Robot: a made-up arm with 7 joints.
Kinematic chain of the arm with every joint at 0, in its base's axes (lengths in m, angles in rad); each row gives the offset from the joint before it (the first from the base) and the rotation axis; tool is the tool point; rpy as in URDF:
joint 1: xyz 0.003 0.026 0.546 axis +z
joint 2: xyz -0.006 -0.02 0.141 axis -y
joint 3: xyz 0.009 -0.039 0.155 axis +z
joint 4: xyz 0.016 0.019 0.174 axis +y
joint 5: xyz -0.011 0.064 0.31 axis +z
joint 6: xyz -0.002 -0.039 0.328 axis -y
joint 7: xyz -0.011 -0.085 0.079 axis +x
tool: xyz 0.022 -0.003 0.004 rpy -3.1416 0 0
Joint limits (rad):
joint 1: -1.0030..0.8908
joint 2: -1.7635..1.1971
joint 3: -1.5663..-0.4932
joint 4: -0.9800..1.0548
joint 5: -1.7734..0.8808
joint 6: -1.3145..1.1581
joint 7: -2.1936..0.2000
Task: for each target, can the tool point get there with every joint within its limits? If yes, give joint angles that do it. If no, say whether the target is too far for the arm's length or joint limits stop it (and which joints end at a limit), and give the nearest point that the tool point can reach.
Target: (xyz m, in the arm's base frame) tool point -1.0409 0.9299 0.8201
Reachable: no: too far | nearest point -0.7707 0.6960 0.8366 | short by 0.358 m
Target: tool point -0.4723 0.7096 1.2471
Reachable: yes | joints -0.7506 0.6651 -0.6271 -0.4185 -0.7806 0.4086 -1.3260
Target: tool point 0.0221 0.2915 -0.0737
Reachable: no: joint limits stop it (at a limit: joint 1, joint 2, joint 3, joint 4, joint 5, joint 6) | nearest point 0.4910 0.1451 -0.0143 | short by 0.495 m
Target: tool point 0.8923 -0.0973 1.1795
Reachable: yes | joints 0.0003 -0.9991 -0.7499 -0.0306 0.3751 -0.8008 -1.3317
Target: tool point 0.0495 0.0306 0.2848
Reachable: no: joint limits stop it (at a limit: joint 2, joint 3, joint 4, joint 5, joint 6) | nearest point 0.5024 0.0754 -0.0138 | short by 0.544 m
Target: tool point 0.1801 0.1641 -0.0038
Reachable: no: joint limits stop it (at a limit: joint 1, joint 2, joint 3, joint 4, joint 5, joint 6) | nearest point 0.4908 0.1438 -0.0146 | short by 0.312 m
